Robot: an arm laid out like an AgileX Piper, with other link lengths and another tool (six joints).
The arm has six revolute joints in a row. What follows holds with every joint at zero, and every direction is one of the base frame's. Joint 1 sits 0.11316 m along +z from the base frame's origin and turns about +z. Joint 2 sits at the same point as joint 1 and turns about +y. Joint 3 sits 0.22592 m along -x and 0.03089 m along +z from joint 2 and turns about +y. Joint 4 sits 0.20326 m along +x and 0.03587 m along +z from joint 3 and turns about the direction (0.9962, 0, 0.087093). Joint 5 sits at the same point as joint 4 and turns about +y. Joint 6 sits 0.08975 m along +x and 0.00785 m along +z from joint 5 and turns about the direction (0.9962, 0, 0.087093). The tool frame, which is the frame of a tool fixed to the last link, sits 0.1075 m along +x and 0.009 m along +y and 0.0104 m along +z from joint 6; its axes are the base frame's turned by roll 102.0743, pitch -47.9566 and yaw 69.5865 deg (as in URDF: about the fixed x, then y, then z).
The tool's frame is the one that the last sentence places.
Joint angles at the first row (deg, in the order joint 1, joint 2, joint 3, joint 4, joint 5, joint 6):
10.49 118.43 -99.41 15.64 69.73 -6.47
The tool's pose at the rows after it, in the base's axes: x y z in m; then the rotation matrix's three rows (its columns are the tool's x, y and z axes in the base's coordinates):
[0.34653, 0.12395, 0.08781], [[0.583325, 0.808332, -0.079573], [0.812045, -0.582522, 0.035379], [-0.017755, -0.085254, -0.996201]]
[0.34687, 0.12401, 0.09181], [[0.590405, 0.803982, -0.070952], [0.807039, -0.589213, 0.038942], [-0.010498, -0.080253, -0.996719]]
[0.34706, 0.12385, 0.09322], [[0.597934, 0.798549, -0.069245], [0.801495, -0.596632, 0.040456], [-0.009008, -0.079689, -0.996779]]
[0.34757, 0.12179, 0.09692], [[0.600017, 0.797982, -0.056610], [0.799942, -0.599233, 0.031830], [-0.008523, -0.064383, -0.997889]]
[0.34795, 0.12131, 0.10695], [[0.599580, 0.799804, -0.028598], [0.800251, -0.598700, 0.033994], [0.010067, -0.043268, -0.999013]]
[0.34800, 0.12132, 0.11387], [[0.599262, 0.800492, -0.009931], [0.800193, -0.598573, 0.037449], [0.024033, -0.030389, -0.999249]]
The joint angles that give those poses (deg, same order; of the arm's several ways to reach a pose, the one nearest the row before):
10.48 116.71 -99.41 15.64 69.73 -6.36
10.49 116.08 -99.41 15.64 69.73 -5.84
10.48 115.85 -99.41 15.58 69.73 -5.27
10.49 115.16 -99.41 14.90 69.73 -4.98
10.48 113.56 -99.41 14.73 69.73 -4.99
10.48 112.47 -99.41 14.73 69.73 -4.99

